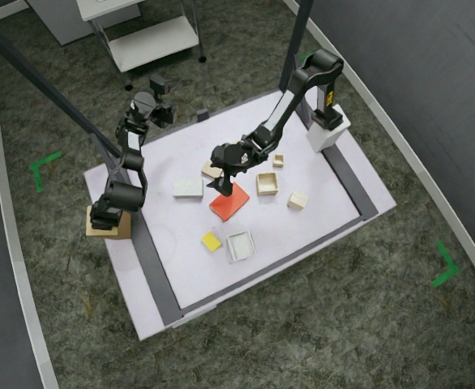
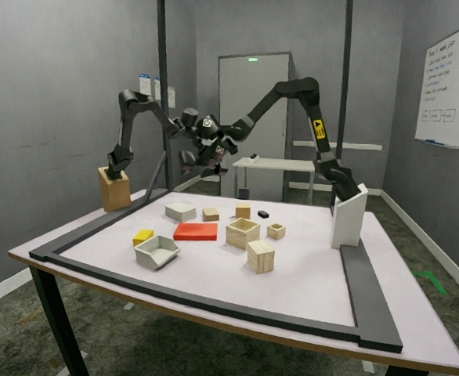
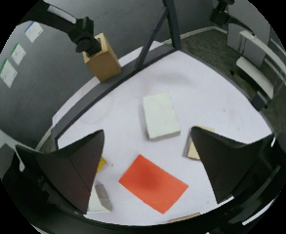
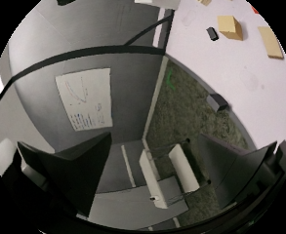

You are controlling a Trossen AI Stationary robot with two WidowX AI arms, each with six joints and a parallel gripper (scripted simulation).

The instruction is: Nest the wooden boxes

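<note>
The mid-sized wooden box lies 270 mm to the left of my left hand, 190 mm below it and 190 mm ahead of it. Round my left hand: flat tan block: 200 mm below, 90 mm behind, 10 mm to the left; then flat red block: 210 mm below, 60 mm ahead, 20 mm to the left; then flat white block: 200 mm below, 110 mm to the right, 60 mm behind.
</note>
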